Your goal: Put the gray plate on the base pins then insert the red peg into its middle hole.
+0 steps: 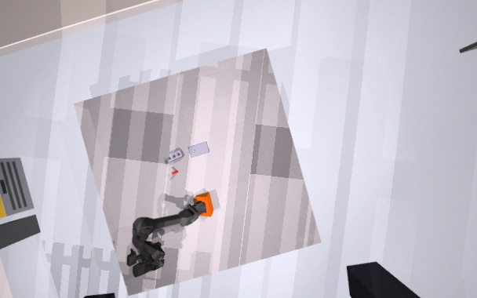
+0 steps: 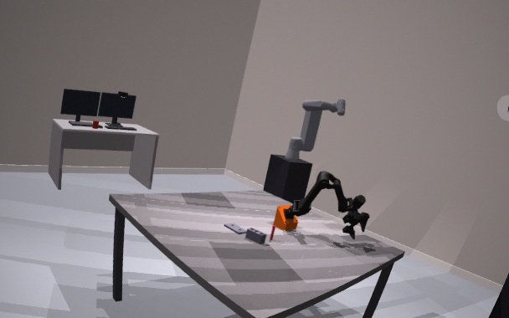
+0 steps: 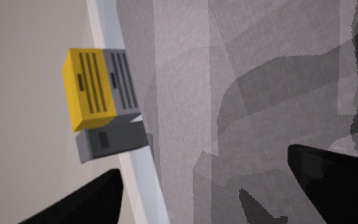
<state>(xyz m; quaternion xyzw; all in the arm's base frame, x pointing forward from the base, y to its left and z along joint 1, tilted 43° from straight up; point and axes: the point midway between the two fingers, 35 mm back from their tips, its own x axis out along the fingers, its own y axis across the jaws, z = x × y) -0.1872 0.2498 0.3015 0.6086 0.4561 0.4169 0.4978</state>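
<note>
Right now the gray plate is 50 cm ahead of my gripper tip, 27 cm to the right of it and 5 cm below it. The rest, counted from my gripper tip: gray base 53 cm ahead, 42 cm to the right, 8 cm below; then red peg 41 cm ahead, 26 cm to the right, 5 cm below.
</note>
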